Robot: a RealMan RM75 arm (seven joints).
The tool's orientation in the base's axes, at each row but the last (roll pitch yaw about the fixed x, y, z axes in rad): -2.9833, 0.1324, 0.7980; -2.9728, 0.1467, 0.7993; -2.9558, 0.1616, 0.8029; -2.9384, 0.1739, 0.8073; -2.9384, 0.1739, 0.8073; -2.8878, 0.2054, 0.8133; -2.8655, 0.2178, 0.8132; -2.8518, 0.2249, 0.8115; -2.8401, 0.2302, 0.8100; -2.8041, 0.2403, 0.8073; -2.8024, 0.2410, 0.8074
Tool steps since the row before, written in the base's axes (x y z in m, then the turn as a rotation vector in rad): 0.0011, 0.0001, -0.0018, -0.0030, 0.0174, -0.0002; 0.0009, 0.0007, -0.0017, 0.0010, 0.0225, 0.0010; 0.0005, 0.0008, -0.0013, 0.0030, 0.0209, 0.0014; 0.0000, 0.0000, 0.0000, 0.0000, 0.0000, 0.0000; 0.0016, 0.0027, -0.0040, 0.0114, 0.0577, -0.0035; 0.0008, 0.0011, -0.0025, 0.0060, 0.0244, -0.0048; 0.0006, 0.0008, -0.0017, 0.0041, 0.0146, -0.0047; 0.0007, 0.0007, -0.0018, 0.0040, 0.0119, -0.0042; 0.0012, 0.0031, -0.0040, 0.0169, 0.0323, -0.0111; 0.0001, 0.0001, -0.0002, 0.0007, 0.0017, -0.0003; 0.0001, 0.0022, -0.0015, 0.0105, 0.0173, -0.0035
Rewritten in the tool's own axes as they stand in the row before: 0.0011, 0.0010, 0.0015, 0.0103, -0.0143, 0.0011; 0.0014, 0.0004, 0.0015, 0.0165, -0.0153, -0.0009; 0.0011, 0.0000, 0.0012, 0.0167, -0.0129, -0.0018; 0.0000, 0.0000, 0.0000, 0.0000, 0.0000, 0.0000; 0.0037, 0.0000, 0.0035, 0.0494, -0.0320, 0.0014; 0.0018, 0.0004, 0.0021, 0.0224, -0.0119, 0.0033; 0.0013, 0.0003, 0.0014, 0.0141, -0.0063, 0.0035; 0.0014, 0.0005, 0.0015, 0.0120, -0.0046, 0.0030; 0.0039, -0.0003, 0.0034, 0.0367, -0.0087, 0.0057; 0.0002, 0.0001, 0.0002, 0.0017, -0.0007, 0.0001; 0.0020, -0.0010, 0.0015, 0.0200, -0.0046, 0.0002
